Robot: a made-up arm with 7 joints. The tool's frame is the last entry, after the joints. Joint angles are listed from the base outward. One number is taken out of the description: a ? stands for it. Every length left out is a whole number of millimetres.
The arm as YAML. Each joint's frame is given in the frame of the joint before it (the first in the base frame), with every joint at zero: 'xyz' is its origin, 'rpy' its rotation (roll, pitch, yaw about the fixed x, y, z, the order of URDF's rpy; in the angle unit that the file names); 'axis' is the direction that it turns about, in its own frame. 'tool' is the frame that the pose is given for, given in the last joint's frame.
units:
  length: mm
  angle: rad
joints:
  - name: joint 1
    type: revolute
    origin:
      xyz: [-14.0, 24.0, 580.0]
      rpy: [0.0, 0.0, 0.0]
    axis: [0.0, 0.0, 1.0]
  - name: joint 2
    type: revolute
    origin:
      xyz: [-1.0, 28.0, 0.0]
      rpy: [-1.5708, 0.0, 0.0]
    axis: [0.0, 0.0, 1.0]
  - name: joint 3
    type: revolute
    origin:
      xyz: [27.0, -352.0, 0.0]
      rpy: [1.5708, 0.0, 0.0]
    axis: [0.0, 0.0, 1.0]
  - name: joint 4
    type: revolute
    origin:
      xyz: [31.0, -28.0, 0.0]
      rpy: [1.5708, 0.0, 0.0]
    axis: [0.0, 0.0, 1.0]
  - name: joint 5
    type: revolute
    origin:
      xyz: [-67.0, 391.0, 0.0]
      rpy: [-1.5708, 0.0, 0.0]
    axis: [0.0, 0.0, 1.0]
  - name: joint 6
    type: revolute
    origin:
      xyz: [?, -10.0, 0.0]
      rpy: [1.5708, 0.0, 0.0]
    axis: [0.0, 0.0, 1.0]
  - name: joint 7
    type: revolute
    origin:
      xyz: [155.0, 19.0, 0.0]
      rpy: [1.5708, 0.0, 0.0]
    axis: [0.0, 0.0, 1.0]
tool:
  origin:
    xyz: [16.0, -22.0, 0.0]
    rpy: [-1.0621, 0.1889, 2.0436]
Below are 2 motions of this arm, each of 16 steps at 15 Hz.
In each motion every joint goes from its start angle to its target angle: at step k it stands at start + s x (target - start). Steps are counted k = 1, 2, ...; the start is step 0. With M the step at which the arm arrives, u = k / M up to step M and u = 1 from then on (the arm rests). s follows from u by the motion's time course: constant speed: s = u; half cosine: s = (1 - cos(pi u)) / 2; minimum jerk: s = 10 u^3 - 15 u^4 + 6 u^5.
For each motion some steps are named. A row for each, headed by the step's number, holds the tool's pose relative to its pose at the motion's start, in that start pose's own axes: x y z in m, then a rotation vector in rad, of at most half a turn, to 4 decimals.
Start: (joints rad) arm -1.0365 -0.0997 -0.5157 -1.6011 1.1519 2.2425 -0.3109
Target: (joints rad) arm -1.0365 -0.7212 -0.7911 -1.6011 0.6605 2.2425 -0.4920
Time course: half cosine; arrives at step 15
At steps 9, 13, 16:
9: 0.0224 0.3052 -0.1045 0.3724 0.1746 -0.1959
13: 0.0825 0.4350 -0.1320 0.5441 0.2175 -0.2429
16: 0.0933 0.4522 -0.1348 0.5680 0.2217 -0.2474

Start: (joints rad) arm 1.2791 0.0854 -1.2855 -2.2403 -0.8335 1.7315 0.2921
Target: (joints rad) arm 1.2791 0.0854 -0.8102 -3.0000 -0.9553 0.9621 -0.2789
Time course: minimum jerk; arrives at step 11
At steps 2, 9, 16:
2: -0.0198 0.0002 0.0165 -0.0112 0.0790 0.0027
9: -0.1538 -0.0568 0.4311 -0.3282 1.5501 0.3725
16: -0.1472 -0.0632 0.4488 -0.3533 1.6092 0.4100

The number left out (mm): -22.0
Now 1 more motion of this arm.
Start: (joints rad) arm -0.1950 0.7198 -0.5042 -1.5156 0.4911 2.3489 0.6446
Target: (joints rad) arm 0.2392 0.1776 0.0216 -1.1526 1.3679 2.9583 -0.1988
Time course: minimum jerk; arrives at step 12
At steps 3, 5, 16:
3: -0.0002 0.0739 0.0166 -0.0697 0.0229 -0.2048
5: 0.0338 0.2324 0.0453 -0.2310 0.0441 -0.6599
16: 0.2604 0.5041 0.0704 -0.7228 -0.1532 -1.5495

